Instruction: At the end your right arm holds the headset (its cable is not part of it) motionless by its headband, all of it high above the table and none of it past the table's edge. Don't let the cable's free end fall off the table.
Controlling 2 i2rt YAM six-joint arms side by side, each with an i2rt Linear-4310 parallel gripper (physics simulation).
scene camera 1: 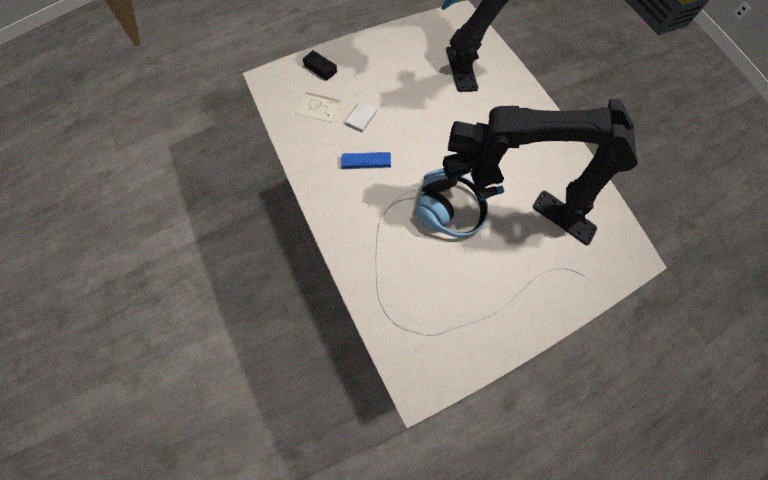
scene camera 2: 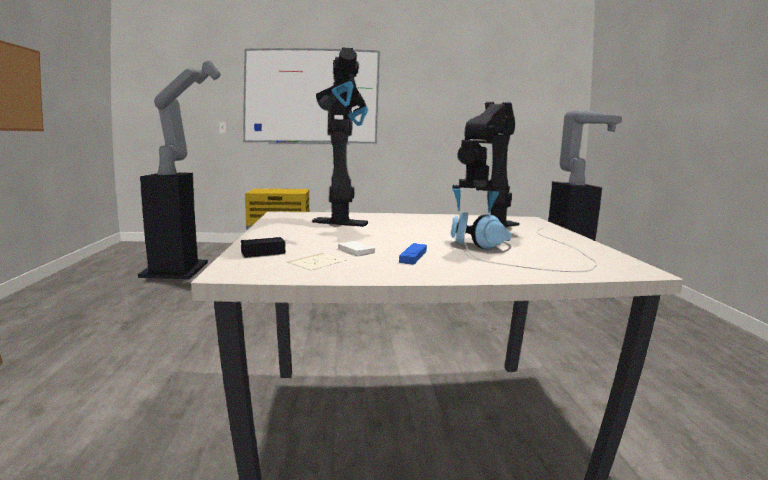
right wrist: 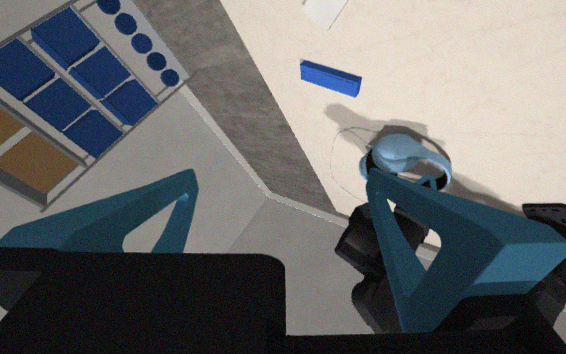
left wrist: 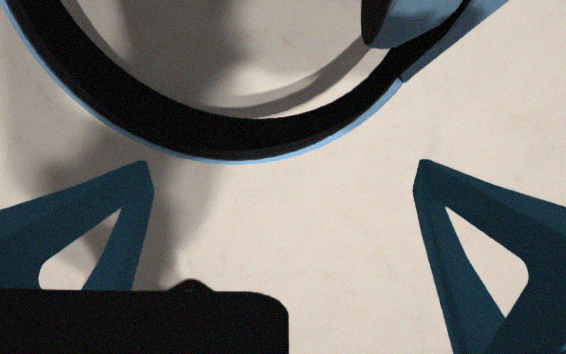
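Where they show: left gripper, fingertip midpoint: (scene camera 1: 476, 183) (scene camera 2: 473, 211) (left wrist: 283, 175); right gripper, fingertip midpoint: (scene camera 2: 353, 115) (right wrist: 282, 178); left arm's base, origin of the base link: (scene camera 1: 564, 218) (right wrist: 560, 231); right arm's base, origin of the base link: (scene camera 1: 461, 69) (scene camera 2: 340, 222).
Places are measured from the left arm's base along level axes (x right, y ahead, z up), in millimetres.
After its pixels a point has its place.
The light-blue headset (scene camera 1: 434, 210) @[x 315, y 257, z 91 mm] (scene camera 2: 491, 232) @[x 345, y 273, z 59 mm] (right wrist: 400, 152) @[x 366, y 132, z 72 mm] lies on the table (scene camera 1: 407, 390) @[x 113, y 651, z 0 mm] (scene camera 2: 430, 290) @[x 672, y 406, z -11 mm]. Its headband (left wrist: 235, 139) @[x 233, y 122, z 26 mm], black inside, crosses the upper part of the left wrist view. Its thin cable (scene camera 1: 376, 254) @[x 379, y 414, z 3 mm] (scene camera 2: 557, 270) @[x 322, y 489, z 2 mm] curves over the table, and its free end lies on the table near the left arm's base. My left gripper (scene camera 2: 475, 203) @[x 268, y 125, z 89 mm] (left wrist: 283, 175) @[x 268, y 125, z 89 mm] is open and points down above the headset, with the headband a little ahead of its fingertips in its wrist view. My right gripper (scene camera 2: 352, 107) @[x 597, y -83, z 374 mm] (right wrist: 282, 178) @[x 597, y -83, z 374 mm] is open and empty, raised high above its own base.
A blue box (scene camera 1: 365, 160) @[x 565, y 213, z 20 mm] (scene camera 2: 412, 253) @[x 591, y 232, z 18 mm] (right wrist: 330, 78) @[x 567, y 194, z 20 mm] lies beside the headset. A white box (scene camera 1: 360, 116) @[x 673, y 95, z 15 mm] (scene camera 2: 356, 247) @[x 684, y 108, z 15 mm], a drawn-on paper (scene camera 1: 317, 107) @[x 810, y 138, z 1 mm] (scene camera 2: 316, 260) @[x 811, y 132, z 1 mm] and a black case (scene camera 1: 320, 65) @[x 896, y 18, z 35 mm] (scene camera 2: 262, 246) @[x 919, y 30, z 25 mm] lie farther from it. The left arm's base plate (scene camera 1: 583, 230) @[x -64, y 5, z 10 mm] stands near the headband.
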